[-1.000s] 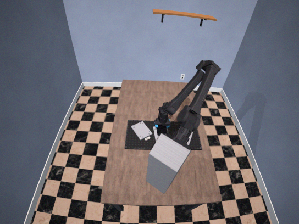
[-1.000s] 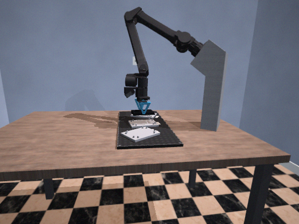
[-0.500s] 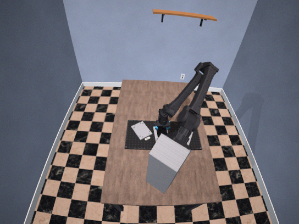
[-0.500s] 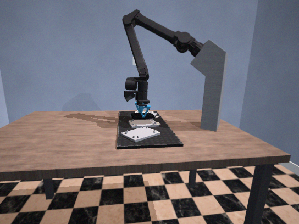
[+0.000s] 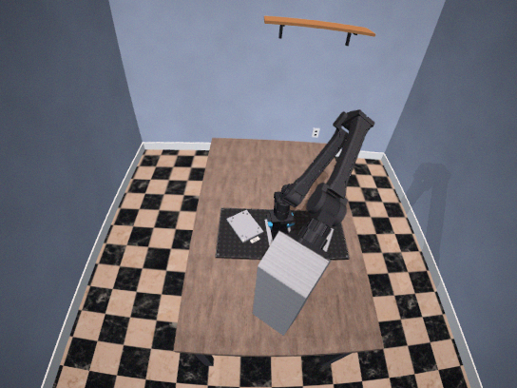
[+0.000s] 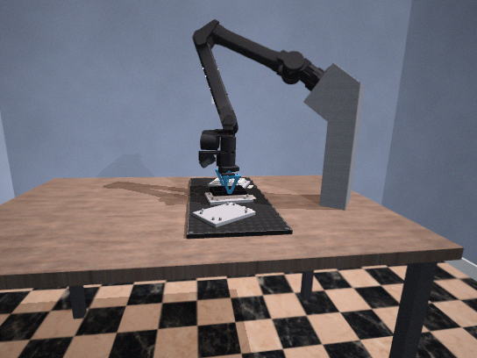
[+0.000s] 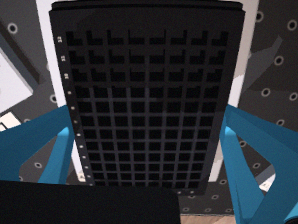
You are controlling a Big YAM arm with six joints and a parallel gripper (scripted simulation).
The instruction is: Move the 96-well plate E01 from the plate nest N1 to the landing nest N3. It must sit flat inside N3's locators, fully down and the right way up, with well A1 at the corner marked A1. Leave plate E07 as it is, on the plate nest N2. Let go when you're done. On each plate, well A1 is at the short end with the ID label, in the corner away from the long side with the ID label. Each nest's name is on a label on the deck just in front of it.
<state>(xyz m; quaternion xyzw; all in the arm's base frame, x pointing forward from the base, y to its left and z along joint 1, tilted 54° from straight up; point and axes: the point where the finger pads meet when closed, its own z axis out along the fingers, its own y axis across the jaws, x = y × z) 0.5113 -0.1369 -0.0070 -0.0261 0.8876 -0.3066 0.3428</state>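
My gripper is now 10 mm past the nest label, 130 mm to the right of it and 40 mm above it. From my hand the other things lie so: white nest: 80 mm ahead, 150 mm to the left, 40 mm below; black 96-well plate: 10 mm below; white well plate: 100 mm behind, 180 mm to the right, 20 mm below.
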